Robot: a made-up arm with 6 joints.
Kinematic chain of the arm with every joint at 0, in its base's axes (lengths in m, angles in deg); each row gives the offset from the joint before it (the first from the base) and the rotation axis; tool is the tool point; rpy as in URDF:
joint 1: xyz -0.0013 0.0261 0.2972 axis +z
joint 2: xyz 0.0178 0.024 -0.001 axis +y
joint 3: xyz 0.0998 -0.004 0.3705 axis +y
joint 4: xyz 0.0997 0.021 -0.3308 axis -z
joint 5: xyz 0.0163 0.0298 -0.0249 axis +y
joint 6: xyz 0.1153 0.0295 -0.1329 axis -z
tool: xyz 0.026 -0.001 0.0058 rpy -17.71 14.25 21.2
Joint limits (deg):
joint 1: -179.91..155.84
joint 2: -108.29..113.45
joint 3: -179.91..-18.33
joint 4: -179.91..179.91
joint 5: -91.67..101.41
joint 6: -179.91..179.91
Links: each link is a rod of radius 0.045 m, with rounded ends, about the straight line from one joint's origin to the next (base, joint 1, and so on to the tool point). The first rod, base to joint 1, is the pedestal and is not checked.
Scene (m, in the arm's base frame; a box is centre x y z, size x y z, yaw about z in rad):
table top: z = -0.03
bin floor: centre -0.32 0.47 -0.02 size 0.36 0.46 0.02 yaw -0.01
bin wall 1: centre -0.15 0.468 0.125 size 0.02 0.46 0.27 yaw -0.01
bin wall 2: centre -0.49 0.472 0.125 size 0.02 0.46 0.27 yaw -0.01
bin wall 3: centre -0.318 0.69 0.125 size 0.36 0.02 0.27 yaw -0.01
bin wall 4: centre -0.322 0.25 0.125 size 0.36 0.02 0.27 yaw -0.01
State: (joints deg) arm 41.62 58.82 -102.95 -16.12 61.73 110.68
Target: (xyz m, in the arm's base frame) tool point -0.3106 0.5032 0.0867
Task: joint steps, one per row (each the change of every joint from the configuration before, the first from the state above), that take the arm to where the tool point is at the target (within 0.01 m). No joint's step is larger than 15 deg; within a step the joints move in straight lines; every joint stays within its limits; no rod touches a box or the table.
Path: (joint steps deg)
1: 14.32 -10.84 2.87 -4.15 8.65 4.67
2: 14.31 -10.84 2.87 -4.16 8.65 4.67
3: 14.32 -10.83 2.87 -4.15 8.65 4.67
4: 14.31 -10.84 2.88 -4.16 8.65 4.67
5: 8.84 -2.79 10.33 12.91 -1.74 -6.20
6: 8.84 -2.80 10.34 12.90 -1.75 -6.19
7: -0.11 10.69 0.21 0.25 -3.50 -0.60
8: -0.12 10.69 0.21 0.25 -3.50 -0.59
9: -0.11 10.68 0.21 0.25 -3.50 -0.59

